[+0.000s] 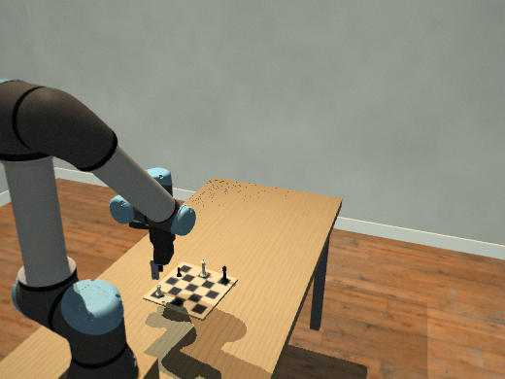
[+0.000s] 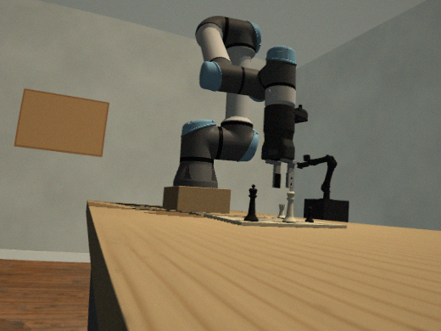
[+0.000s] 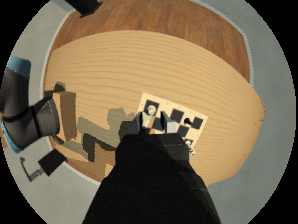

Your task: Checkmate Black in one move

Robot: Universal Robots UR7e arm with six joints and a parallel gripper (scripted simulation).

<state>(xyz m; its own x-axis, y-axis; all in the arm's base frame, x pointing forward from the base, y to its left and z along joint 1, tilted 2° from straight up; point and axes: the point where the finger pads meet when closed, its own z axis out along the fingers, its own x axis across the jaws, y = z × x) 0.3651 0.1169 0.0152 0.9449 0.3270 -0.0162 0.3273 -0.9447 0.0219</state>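
Right now my hand is 7 cm above the short white piece. Round my hand: chessboard (9 cm below, 7 cm to the right, 7 cm ahead); black pawn (11 cm ahead, 8 cm below); tall white piece (15 cm ahead, 7 cm to the right, 6 cm below).
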